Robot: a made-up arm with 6 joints.
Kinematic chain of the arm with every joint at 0, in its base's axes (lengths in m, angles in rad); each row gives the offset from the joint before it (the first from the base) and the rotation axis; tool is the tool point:
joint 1: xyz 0 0 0.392 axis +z
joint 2: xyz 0 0 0 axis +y
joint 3: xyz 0 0 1.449 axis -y
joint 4: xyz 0 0 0 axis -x
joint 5: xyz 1.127 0 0 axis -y
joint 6: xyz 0 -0.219 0 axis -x
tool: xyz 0 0 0
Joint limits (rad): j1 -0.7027..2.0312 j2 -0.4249..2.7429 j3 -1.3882..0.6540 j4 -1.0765..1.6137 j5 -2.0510..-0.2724 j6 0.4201..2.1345
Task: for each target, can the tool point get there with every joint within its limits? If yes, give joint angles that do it. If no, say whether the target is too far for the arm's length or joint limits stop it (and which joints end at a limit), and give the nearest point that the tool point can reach.
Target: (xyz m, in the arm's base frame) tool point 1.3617 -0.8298 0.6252
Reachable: yes | joints -0.4530 0.6675 -0.1109 -0.8155 -1.7389 0.6037
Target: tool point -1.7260 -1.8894 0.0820
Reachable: no: joint limits stop it (at a limit: joint 2) | nearest point -0.3683 -0.4032 -0.5685 | short by 2.115 m
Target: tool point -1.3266 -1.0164 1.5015
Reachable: no: joint limits stop it (at a limit: joint 1, joint 2) | nearest point 0.0512 -0.3303 0.9720 | short by 1.628 m
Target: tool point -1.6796 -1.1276 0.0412
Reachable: no: joint limits stop it (at a limit: joint 2) | nearest point -0.4383 -0.2943 -0.5161 | short by 1.596 m
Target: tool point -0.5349 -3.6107 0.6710
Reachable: no: too far | nearest point 1.3277 -1.4114 0.6710 | short by 2.882 m
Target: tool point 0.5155 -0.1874 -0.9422
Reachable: yes | joints 0.0003 1.9644 -0.5195 0.5427 -1.5999 1.9776
